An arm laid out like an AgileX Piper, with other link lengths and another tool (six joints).
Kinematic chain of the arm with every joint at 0, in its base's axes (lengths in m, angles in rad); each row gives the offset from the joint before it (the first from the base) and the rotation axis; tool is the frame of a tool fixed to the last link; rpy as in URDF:
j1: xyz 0 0 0.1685 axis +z
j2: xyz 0 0 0 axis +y
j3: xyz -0.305 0 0.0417 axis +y
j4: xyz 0.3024 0 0.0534 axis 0.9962 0 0.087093
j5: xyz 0 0 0 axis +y
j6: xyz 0.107 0 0.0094 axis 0.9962 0 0.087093
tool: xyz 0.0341 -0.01 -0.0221 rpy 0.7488 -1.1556 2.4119
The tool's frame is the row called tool.
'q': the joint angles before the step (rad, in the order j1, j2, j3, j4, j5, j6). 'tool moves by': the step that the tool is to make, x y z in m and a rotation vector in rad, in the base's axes. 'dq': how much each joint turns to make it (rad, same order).
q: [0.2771, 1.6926, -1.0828, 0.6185, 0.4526, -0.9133]
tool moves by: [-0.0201, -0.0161, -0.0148, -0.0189, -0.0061, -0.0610]
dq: [-0.0097, -0.0517, 0.1182, -0.0016, -0.0862, 0.0129]
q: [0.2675, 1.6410, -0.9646, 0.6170, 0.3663, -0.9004]
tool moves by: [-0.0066, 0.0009, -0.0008, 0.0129, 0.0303, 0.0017]
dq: [-0.0001, -0.0100, 0.0095, 0.0040, 0.0288, 0.0130]
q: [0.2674, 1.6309, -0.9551, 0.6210, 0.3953, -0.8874]
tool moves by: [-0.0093, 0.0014, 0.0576, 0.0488, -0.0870, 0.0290]
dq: [-0.0040, -0.1303, -0.0296, -0.0027, 0.0750, 0.0086]
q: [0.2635, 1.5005, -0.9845, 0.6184, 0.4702, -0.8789]
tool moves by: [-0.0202, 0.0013, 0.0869, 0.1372, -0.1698, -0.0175]
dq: [-0.0047, -0.1840, -0.0443, 0.0779, 0.0320, 0.0116]
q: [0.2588, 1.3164, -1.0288, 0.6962, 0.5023, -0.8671]
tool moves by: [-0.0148, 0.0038, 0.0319, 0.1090, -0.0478, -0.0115]
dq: [0.0010, -0.0730, -0.0075, 0.0896, 0.0063, 0.0049]
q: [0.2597, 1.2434, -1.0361, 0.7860, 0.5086, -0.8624]
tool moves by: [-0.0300, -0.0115, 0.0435, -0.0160, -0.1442, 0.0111]
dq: [-0.0027, -0.1372, 0.0042, -0.0359, 0.0059, -0.0195]
